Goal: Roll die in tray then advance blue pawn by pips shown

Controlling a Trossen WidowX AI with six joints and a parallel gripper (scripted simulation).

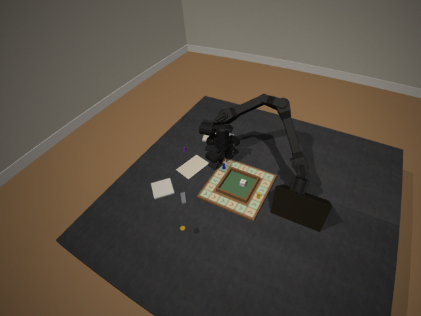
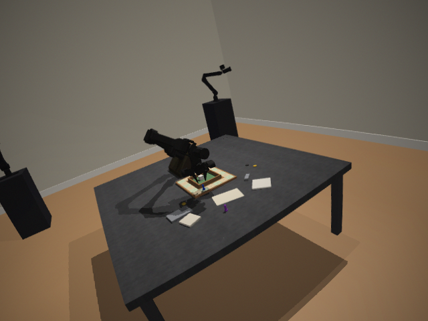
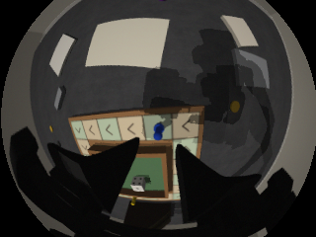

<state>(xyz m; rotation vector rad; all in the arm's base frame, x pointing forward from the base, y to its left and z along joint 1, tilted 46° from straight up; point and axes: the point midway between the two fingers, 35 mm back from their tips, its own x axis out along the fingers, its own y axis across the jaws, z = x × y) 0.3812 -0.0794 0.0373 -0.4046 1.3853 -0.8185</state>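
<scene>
Right now the blue pawn is 4 cm below my gripper tip. Round my gripper tip: white die (13 cm behind, 6 cm to the left, 4 cm below); then green tray (11 cm behind, 7 cm to the left, 6 cm below); then grey card (21 cm to the right, 10 cm ahead, 6 cm below).
</scene>
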